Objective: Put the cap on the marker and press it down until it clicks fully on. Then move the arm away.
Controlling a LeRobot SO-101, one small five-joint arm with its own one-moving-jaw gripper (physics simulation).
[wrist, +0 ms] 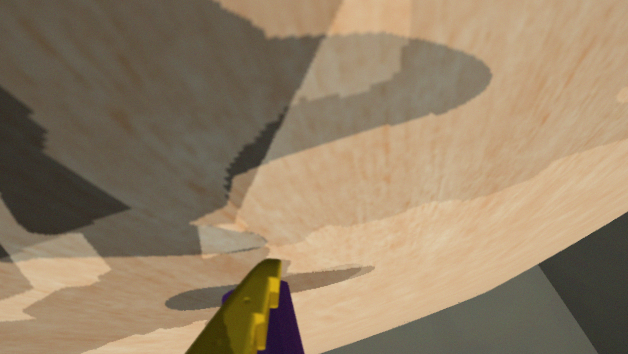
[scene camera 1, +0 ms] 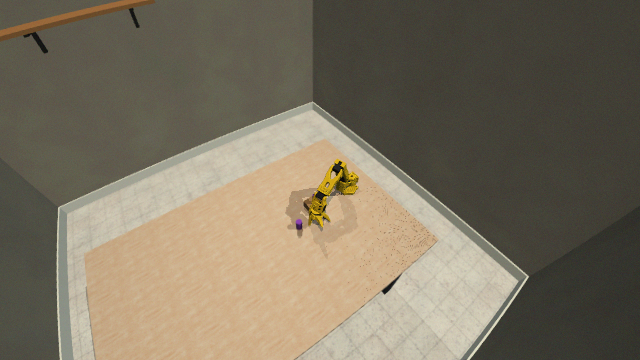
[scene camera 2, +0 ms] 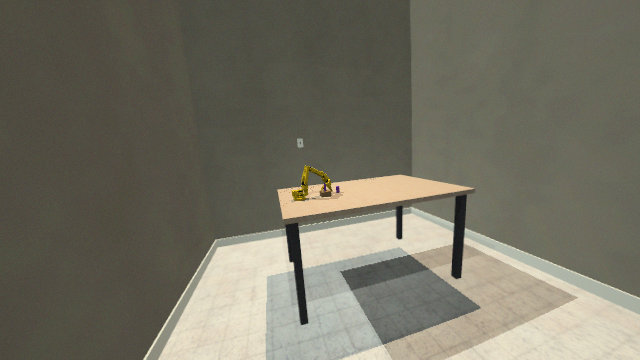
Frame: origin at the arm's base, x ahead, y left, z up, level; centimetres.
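Where they show: hand, tool point: (wrist: 280, 277) (scene camera 1: 309, 225) (scene camera 2: 332, 191); arm's base, link origin: (scene camera 1: 343, 189) (scene camera 2: 302, 198).
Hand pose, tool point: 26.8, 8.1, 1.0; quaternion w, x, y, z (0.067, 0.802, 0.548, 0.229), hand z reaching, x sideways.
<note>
Each offset is from my tool point to the centre of the thing, as dx, dy, dz. Level surfaces: height alone.
The purple cap {+4.1, -2.2, +1.5} (scene camera 1: 299, 224) (scene camera 2: 337, 189) (wrist: 287, 325) stands upright on the table. A thin purple marker {-8.0, -7.5, +5.9} (scene camera 2: 324, 187) stands upright in a small brown block {-8.0, -7.5, +0.8} (scene camera 1: 307, 204) (scene camera 2: 325, 193); the arm largely hides it in the first scene view. My gripper (scene camera 1: 319, 223) (scene camera 2: 330, 189) is fully open and empty, low over the table, beside the cap and apart from it in the first scene view. In the wrist view one notched yellow jaw shows at the bottom, in front of the cap and partly hiding it. The moving jaw is out of that picture.
The wooden table {dz -1.0} (scene camera 1: 200, 260) (scene camera 2: 400, 187) carries the yellow arm (scene camera 1: 327, 184) (scene camera 2: 305, 177), whose base is near one table edge. The block with the marker stands close to the arm's forearm and wrist. Arm shadows fall around the gripper.
</note>
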